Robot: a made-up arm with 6 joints. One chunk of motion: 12 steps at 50 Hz.
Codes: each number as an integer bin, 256 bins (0 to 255) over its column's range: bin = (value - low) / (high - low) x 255, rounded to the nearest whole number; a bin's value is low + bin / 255 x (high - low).
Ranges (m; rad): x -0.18..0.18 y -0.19..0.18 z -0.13..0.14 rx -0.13..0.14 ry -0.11..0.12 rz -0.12..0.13
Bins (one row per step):
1: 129 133 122 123 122 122
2: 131 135 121 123 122 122
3: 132 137 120 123 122 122
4: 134 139 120 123 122 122
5: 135 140 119 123 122 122
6: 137 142 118 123 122 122
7: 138 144 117 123 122 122
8: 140 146 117 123 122 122
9: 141 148 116 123 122 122
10: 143 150 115 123 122 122
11: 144 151 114 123 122 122
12: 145 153 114 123 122 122
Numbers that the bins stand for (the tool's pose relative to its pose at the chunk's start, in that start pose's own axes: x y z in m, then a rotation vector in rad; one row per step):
1: 0.0021 0.0030 -0.0008 0.0002 0.0000 -0.0004
2: 0.0049 0.0059 -0.0019 0.0002 0.0000 -0.0004
3: 0.0064 0.0088 -0.0029 0.0002 0.0000 -0.0004
4: 0.0092 0.0117 -0.0029 0.0002 0.0000 -0.0004
5: 0.0106 0.0131 -0.0040 0.0002 0.0000 -0.0004
6: 0.0134 0.0160 -0.0051 0.0002 0.0000 -0.0004
7: 0.0148 0.0189 -0.0061 0.0002 0.0000 -0.0004
8: 0.0176 0.0218 -0.0061 0.0002 0.0000 -0.0004
9: 0.0191 0.0247 -0.0072 0.0002 0.0000 -0.0004
10: 0.0219 0.0276 -0.0082 0.0002 0.0000 -0.0004
11: 0.0233 0.0291 -0.0093 0.0002 0.0000 -0.0004
12: 0.0247 0.0320 -0.0093 0.0002 0.0000 -0.0004

